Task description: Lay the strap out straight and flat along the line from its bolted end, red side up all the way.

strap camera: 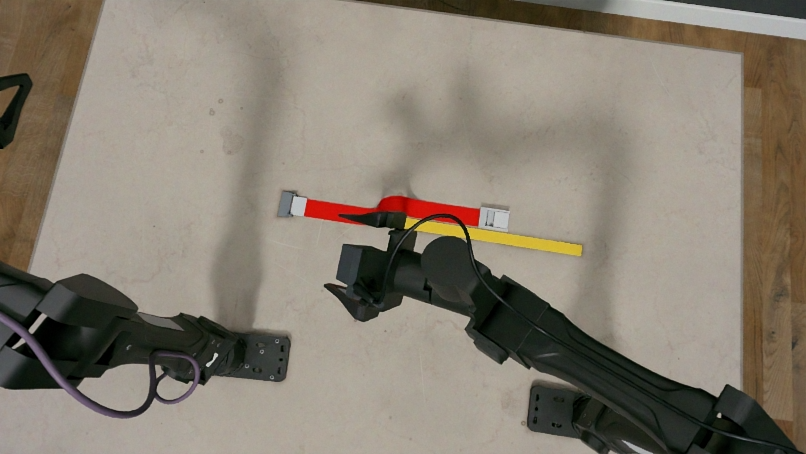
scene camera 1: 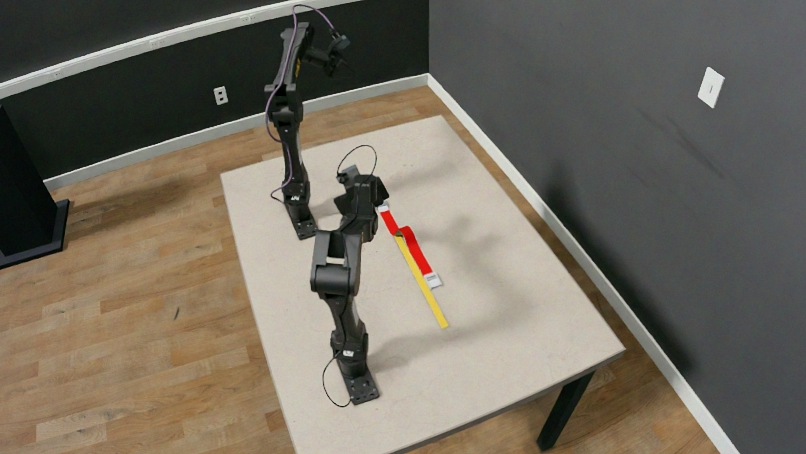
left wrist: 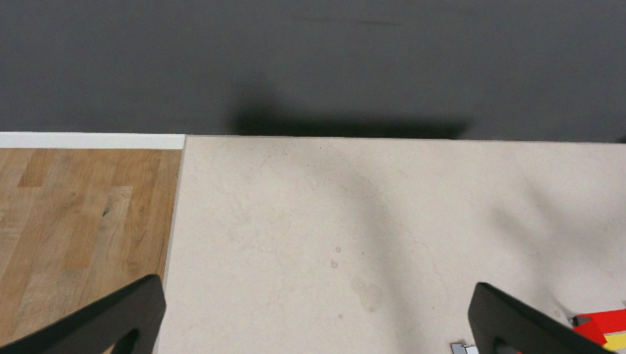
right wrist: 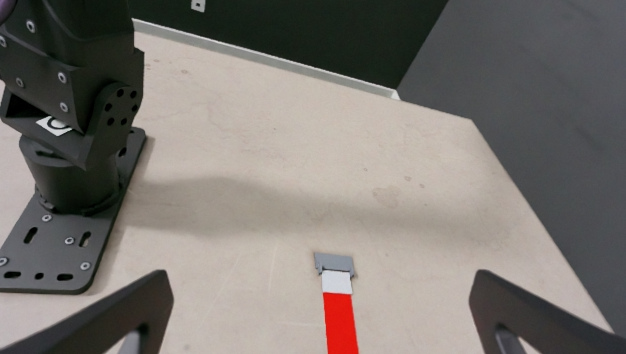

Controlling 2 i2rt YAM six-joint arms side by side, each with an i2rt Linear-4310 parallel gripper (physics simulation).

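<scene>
The strap point(scene camera 1: 418, 252) point(strap camera: 448, 210) point(right wrist: 341, 322) lies red side up from the grey bracket point(strap camera: 285, 204) point(right wrist: 334, 262) at its bolted end. It rises in a bend or fold mid-length, then runs beside the yellow line point(scene camera 1: 434, 307) point(strap camera: 541, 243), red side up, to its pale buckle end point(scene camera 1: 432, 280) point(strap camera: 494, 218). My right gripper point(strap camera: 332, 250) point(right wrist: 320, 285) is open and empty above the table; one finger hides part of the strap in the strap camera. My left gripper point(left wrist: 316, 294) is open and empty, raised high away from the strap.
The pale table point(scene camera 1: 507, 338) point(strap camera: 676, 169) carries both arm bases point(scene camera 1: 304, 225) point(scene camera 1: 363, 389). A dark grey wall point(scene camera 1: 592, 169) point(left wrist: 310, 60) stands beyond the table's long far edge. The right arm reaches over the table beside the yellow line.
</scene>
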